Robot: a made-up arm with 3 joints. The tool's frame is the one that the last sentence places.
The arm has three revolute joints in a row. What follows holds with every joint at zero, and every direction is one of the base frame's. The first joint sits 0.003 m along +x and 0.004 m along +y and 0.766 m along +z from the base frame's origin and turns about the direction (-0.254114, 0.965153, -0.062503), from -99.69 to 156.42 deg. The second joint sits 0.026 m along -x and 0.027 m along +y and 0.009 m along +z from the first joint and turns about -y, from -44.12 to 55.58 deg. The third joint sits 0.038 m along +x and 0.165 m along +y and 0.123 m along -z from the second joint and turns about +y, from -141.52 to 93.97 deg. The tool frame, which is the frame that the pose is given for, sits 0.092 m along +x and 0.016 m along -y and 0.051 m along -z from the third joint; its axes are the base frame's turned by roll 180, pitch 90 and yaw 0 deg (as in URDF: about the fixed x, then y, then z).
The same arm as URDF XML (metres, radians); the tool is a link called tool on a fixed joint. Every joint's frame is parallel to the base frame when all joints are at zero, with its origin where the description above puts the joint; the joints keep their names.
<robot name="arm">
  <joint name="joint 1" type="revolute">
    <parent link="base_link"/>
    <child link="link1"/>
    <origin xyz="0.0030 0.0040 0.7660" rpy="0.0000 0.0000 0.0000"/>
    <axis xyz="-0.254089 0.965159 -0.062497"/>
    <limit lower="-1.7399" upper="2.7300"/>
  </joint>
  <joint name="joint 2" type="revolute">
    <parent link="link1"/>
    <child link="link2"/>
    <origin xyz="-0.0260 0.0270 0.0090" rpy="0.0000 0.0000 0.0000"/>
    <axis xyz="0 -1 0"/>
    <limit lower="-0.7700" upper="0.9701"/>
  </joint>
  <joint name="joint 3" type="revolute">
    <parent link="link2"/>
    <child link="link3"/>
    <origin xyz="0.0380 0.1650 -0.1230" rpy="0.0000 0.0000 0.0000"/>
    <axis xyz="0 1 0"/>
    <limit lower="-2.4700" upper="1.6401"/>
  </joint>
  <joint name="tool_joint" type="fixed">
    <parent link="link3"/>
    <child link="tool"/>
    <origin xyz="0.0920 -0.0160 -0.0510" rpy="3.1416 1.5708 0.0000"/>
  </joint>
  <link name="base_link"/>
  <link name="link1"/>
  <link name="link2"/>
  <link name="link3"/>
  <link name="tool"/>
</robot>

